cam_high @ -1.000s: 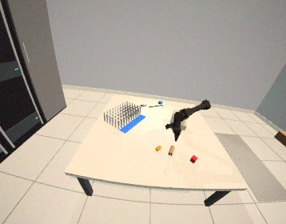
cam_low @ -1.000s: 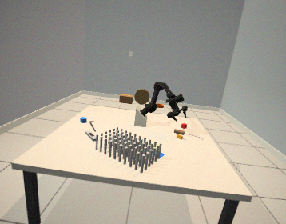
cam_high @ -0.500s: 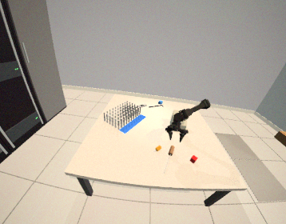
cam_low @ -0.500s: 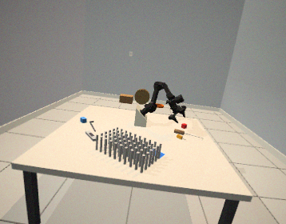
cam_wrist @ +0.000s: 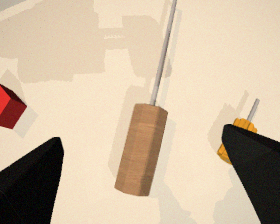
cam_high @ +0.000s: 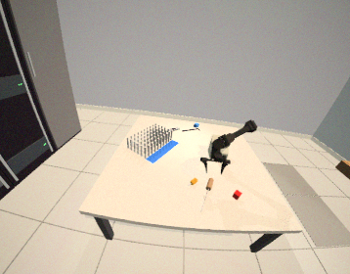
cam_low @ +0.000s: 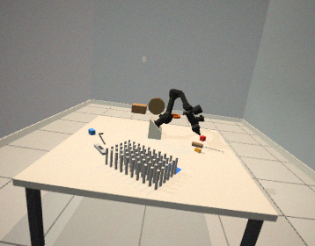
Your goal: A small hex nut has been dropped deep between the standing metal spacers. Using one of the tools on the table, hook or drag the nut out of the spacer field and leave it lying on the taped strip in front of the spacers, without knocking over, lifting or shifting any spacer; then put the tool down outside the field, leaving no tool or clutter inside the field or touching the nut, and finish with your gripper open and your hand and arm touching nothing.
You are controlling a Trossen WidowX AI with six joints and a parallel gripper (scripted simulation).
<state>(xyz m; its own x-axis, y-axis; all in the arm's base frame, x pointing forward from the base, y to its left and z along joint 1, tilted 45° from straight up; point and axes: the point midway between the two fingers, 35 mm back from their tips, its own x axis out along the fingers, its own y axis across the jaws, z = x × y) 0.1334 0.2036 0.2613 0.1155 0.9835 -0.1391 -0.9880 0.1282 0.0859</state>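
Now: gripper tip 11 cm short of the orange-handled tool, 10 cm above it and 2 cm to the left of it. Round my gripper tip: flat grey tool 74 cm to the right, 23 cm ahead, 11 cm below; blue taped strip 37 cm to the right, 32 cm ahead, 12 cm below; red cube 17 cm behind, 10 cm below, 9 cm to the left.
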